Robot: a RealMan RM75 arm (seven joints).
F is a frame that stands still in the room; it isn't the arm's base.
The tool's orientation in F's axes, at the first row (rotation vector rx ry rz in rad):
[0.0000, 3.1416, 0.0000]
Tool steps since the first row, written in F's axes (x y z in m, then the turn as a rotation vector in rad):
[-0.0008, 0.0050, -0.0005, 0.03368, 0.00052, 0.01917]
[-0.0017, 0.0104, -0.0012, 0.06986, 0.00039, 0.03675]
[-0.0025, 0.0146, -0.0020, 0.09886, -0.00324, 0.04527]
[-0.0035, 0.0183, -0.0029, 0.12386, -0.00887, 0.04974]
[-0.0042, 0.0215, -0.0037, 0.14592, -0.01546, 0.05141]
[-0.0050, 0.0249, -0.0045, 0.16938, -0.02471, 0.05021]
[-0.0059, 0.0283, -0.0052, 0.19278, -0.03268, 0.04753]
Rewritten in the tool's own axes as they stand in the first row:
[0.0008, 0.0050, 0.0005, -0.03368, 0.00052, -0.01917]
[0.0017, 0.0104, 0.0012, -0.06986, 0.00039, -0.03675]
[0.0025, 0.0146, 0.0020, -0.09886, -0.00324, -0.04527]
[0.0035, 0.0183, 0.0029, -0.12386, -0.00887, -0.04974]
[0.0042, 0.0215, 0.0037, -0.14592, -0.01546, -0.05141]
[0.0050, 0.0249, 0.0045, -0.16938, -0.02471, -0.05021]
[0.0059, 0.0283, 0.0052, -0.19278, -0.03268, -0.04753]

